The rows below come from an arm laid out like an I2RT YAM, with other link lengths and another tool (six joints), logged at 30 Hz.
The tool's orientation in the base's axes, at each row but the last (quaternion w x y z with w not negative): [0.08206, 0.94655, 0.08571, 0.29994]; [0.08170, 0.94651, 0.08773, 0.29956]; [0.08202, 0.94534, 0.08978, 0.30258]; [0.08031, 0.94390, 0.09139, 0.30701]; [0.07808, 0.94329, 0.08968, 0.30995]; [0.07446, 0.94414, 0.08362, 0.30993]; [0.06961, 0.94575, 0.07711, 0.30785]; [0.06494, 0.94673, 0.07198, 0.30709]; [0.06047, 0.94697, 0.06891, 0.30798]
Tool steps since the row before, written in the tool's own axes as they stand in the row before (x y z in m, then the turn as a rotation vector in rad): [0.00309, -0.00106, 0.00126, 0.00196, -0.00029, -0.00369]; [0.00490, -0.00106, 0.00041, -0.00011, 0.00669, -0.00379]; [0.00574, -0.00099, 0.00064, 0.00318, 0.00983, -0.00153]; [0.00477, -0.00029, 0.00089, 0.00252, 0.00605, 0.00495]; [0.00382, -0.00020, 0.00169, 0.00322, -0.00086, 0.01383]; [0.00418, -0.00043, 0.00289, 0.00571, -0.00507, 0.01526]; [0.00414, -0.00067, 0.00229, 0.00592, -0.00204, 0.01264]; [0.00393, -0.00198, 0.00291, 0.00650, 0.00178, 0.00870]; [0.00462, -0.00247, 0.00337, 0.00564, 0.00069, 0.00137]
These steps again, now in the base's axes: [0.00310, 0.00155, 0.00048, -0.00060, 0.00108, 0.00400]; [0.00406, 0.00204, 0.00216, -0.00151, -0.00613, 0.00438]; [0.00485, 0.00216, 0.00248, 0.00283, -0.00869, 0.00506]; [0.00428, 0.00125, 0.00192, 0.00569, -0.00578, -0.00127]; [0.00401, 0.00087, 0.00079, 0.01073, 0.00027, -0.00934]; [0.00500, 0.00102, 0.00001, 0.01309, 0.00475, -0.00986]; [0.00460, 0.00124, 0.00041, 0.01201, 0.00205, -0.00710]; [0.00468, 0.00241, -0.00042, 0.01052, -0.00129, -0.00297]; [0.00546, 0.00296, -0.00044, 0.00539, 0.00017, 0.00225]
